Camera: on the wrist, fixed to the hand. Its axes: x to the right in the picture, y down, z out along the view.
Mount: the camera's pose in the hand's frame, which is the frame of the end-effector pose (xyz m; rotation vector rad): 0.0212 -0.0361 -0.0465 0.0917 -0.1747 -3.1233
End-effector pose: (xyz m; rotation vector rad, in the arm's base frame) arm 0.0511 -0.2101 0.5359 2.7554 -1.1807 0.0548
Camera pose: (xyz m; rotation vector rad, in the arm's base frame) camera 0.0929 -0.1939 0.5796 -1.2351 -2.8021 0.3423
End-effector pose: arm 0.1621 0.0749 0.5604 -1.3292 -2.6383 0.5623
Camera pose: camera 0.1355 0.0847 0.6162 2.5368 -1.2742 -0.0448
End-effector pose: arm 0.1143 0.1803 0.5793 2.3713 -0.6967 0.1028
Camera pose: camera 0.1556 0.2224 0.6002 -0.8884 -2.7802 1.1611
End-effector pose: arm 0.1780 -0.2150 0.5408 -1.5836 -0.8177 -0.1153
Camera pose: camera 0.1912 -0.2493 0.5914 -1.1213 2.2221 1.7618
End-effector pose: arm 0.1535 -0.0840 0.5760 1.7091 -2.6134 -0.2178
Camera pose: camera 0.1818 -0.1227 0.6162 -2.4169 -1.5599 0.0351
